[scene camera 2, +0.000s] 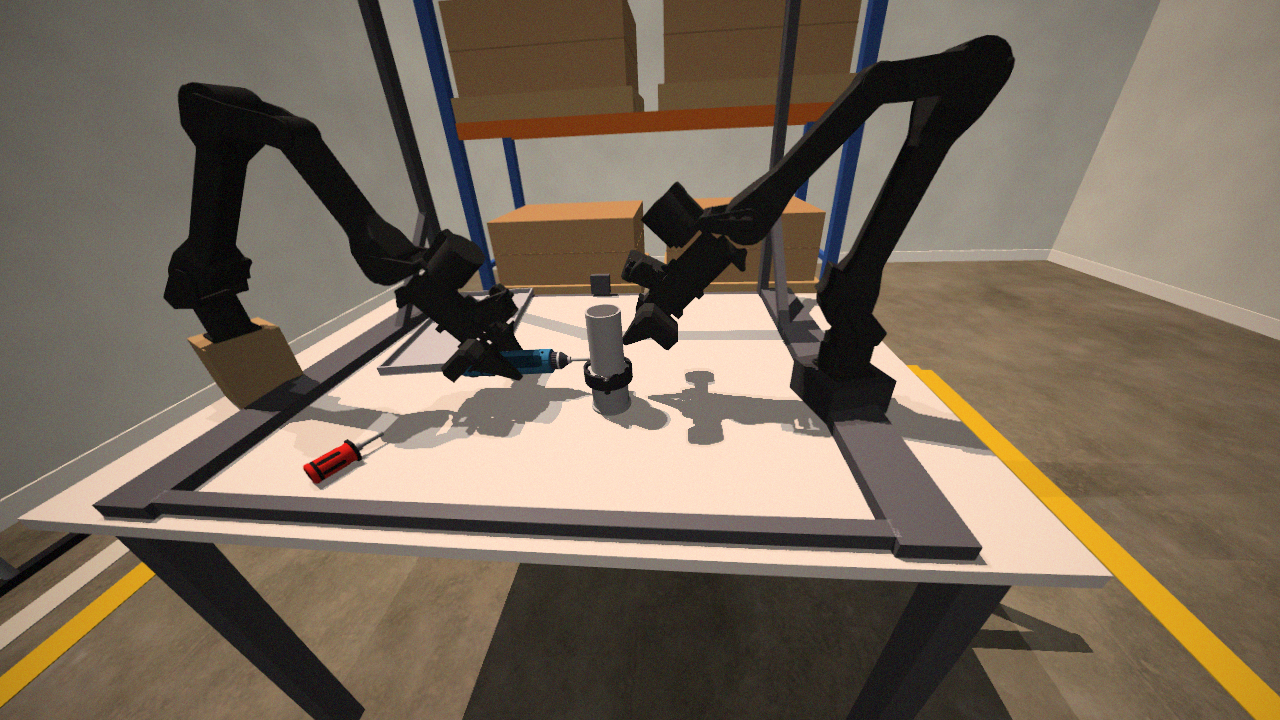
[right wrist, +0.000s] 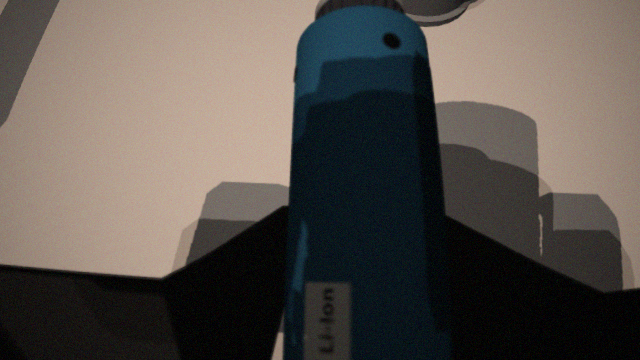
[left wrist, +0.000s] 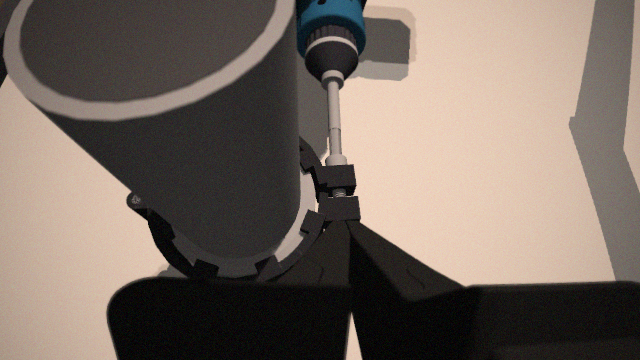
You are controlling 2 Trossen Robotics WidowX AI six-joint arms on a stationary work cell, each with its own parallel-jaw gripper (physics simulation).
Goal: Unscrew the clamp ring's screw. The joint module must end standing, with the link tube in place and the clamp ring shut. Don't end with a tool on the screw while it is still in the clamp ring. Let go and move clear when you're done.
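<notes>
The joint module (scene camera 2: 611, 402) stands upright with the grey link tube (scene camera 2: 604, 338) (left wrist: 240, 165) in it. The black clamp ring (scene camera 2: 608, 381) (left wrist: 342, 209) goes round it, its two lugs a small gap apart with the screw's thread (left wrist: 339, 192) showing between them. My right gripper (scene camera 2: 512, 362) (right wrist: 358, 221) is shut on the blue electric screwdriver (scene camera 2: 538, 360) (left wrist: 332, 32) (right wrist: 360, 150), held level. Its bit reaches the screw head at the far lug in the left wrist view. My left gripper (scene camera 2: 628, 341) (left wrist: 343, 233) is shut and empty, its tips right at the near lug; contact is unclear.
A red screwdriver (scene camera 2: 332, 462) lies at the front left of the table. A shallow grey tray (scene camera 2: 420, 368) lies at the back left, behind the right gripper. Dark frame bars (scene camera 2: 537, 520) border the work area. A small dark block (scene camera 2: 600, 283) stands at the back edge.
</notes>
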